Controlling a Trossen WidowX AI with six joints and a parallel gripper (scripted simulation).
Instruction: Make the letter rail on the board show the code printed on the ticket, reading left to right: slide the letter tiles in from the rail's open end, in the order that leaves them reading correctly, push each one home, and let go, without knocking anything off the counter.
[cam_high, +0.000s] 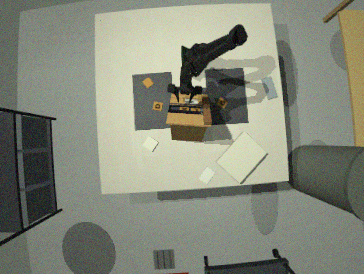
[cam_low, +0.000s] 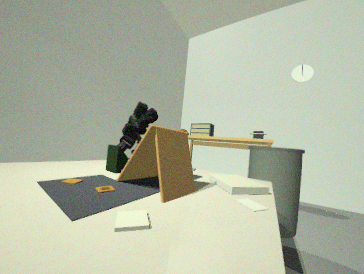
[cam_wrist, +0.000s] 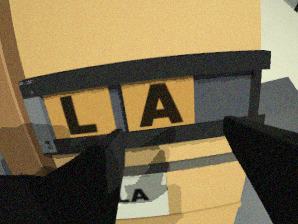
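My gripper tip is 2 cm past the white ticket, 5 cm to the right of it and 11 cm above it. From my gripper tip the other things lie so: dark mat: 10 cm behind, 5 cm to the left, 20 cm below; white card: 20 cm ahead, 25 cm to the right, 20 cm below; white box: 37 cm ahead, 34 cm to the left, 18 cm below.
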